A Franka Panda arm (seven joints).
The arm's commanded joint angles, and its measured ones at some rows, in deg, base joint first. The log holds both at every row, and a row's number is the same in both.
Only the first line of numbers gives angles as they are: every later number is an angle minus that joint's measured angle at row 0.
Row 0, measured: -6.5, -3.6, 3.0, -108.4, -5.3, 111.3, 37.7
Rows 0 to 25, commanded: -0.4, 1.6, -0.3, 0.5, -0.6, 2.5, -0.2; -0.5, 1.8, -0.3, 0.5, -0.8, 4.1, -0.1; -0.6, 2.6, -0.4, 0.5, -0.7, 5.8, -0.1; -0.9, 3.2, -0.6, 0.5, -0.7, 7.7, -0.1; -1.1, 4.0, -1.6, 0.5, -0.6, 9.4, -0.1; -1.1, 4.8, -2.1, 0.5, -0.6, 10.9, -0.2; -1.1, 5.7, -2.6, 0.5, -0.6, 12.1, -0.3; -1.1, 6.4, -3.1, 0.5, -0.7, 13.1, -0.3; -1.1, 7.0, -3.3, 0.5, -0.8, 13.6, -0.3; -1.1, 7.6, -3.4, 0.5, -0.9, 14.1, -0.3; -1.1, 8.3, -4.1, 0.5, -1.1, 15.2, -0.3; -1.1, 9.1, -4.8, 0.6, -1.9, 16.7, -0.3; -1.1, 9.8, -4.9, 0.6, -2.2, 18.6, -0.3; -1.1, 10.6, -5.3, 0.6, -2.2, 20.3, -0.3; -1.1, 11.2, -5.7, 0.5, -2.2, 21.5, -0.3; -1.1, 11.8, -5.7, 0.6, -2.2, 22.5, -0.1; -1.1, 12.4, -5.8, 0.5, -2.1, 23.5, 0.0; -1.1, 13.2, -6.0, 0.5, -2.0, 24.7, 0.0; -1.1, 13.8, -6.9, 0.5, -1.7, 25.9, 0.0; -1.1, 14.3, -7.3, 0.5, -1.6, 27.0, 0.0; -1.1, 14.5, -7.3, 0.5, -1.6, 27.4, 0.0; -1.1, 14.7, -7.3, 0.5, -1.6, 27.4, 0.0; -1.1, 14.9, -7.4, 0.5, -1.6, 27.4, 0.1; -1.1, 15.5, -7.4, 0.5, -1.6, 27.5, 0.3; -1.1, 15.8, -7.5, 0.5, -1.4, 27.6, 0.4; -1.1, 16.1, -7.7, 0.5, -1.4, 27.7, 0.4
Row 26, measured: -1.3, 15.0, -7.3, 0.0, -1.4, 26.6, -0.1
